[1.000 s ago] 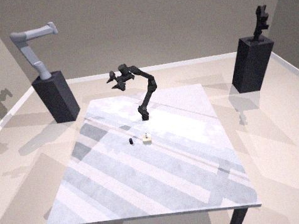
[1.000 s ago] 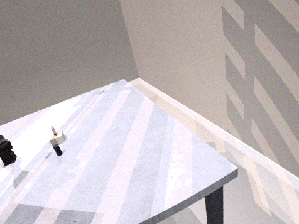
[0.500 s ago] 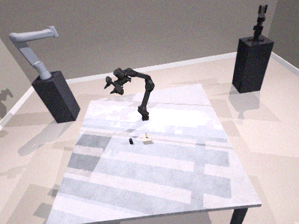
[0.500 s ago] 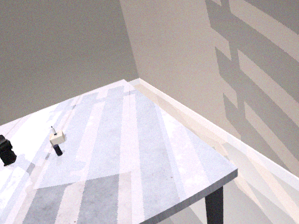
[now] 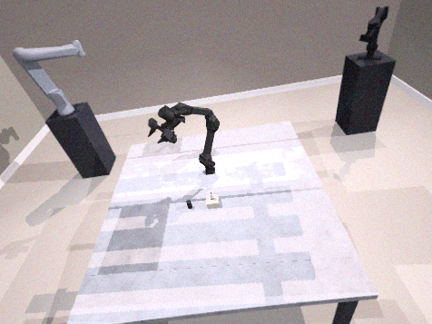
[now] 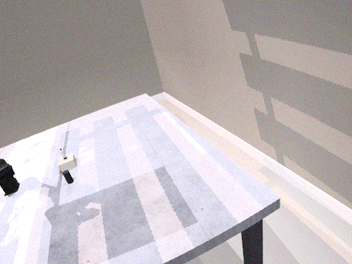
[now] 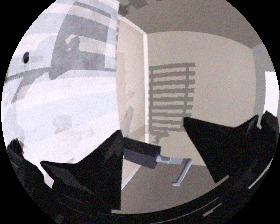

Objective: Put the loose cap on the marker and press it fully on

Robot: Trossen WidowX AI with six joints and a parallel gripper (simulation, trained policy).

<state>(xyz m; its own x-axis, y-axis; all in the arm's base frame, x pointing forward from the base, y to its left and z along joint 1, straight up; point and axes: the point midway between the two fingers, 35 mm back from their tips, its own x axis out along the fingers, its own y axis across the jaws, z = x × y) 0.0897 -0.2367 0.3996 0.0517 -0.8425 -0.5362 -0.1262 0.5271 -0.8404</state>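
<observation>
Now: gripper tip 200 mm short of the dark cap, 140 mm to the right of it and 360 mm above it. The rest, counted from my gripper tip: pale holder block 190 mm ahead, 280 mm to the left, 360 mm below.
</observation>
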